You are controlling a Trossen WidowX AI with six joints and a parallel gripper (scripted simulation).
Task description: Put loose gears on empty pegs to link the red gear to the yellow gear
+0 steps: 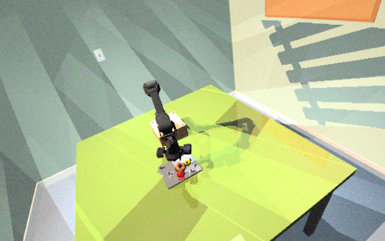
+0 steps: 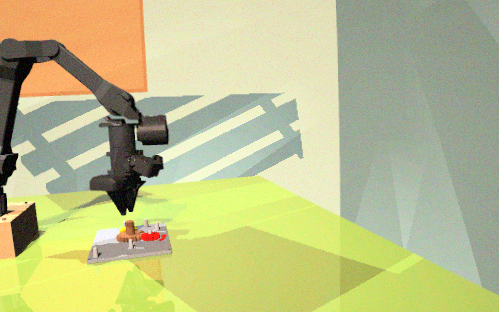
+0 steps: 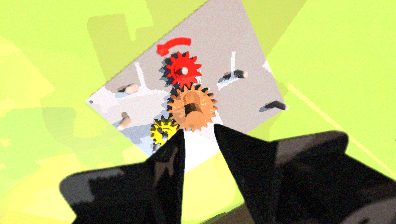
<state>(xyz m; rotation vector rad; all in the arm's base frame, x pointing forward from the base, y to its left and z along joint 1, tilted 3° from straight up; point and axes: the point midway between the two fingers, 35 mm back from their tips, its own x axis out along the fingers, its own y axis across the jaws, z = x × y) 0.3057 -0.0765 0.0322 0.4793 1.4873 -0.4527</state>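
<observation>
Now: gripper tip 40 mm above the orange gear. The rest, counted from my gripper tip: red gear 50 mm below, 40 mm ahead, 20 mm to the right; then yellow gear 50 mm to the left, 50 mm below; then red arrow 70 mm ahead, 60 mm below, 30 mm to the right.
</observation>
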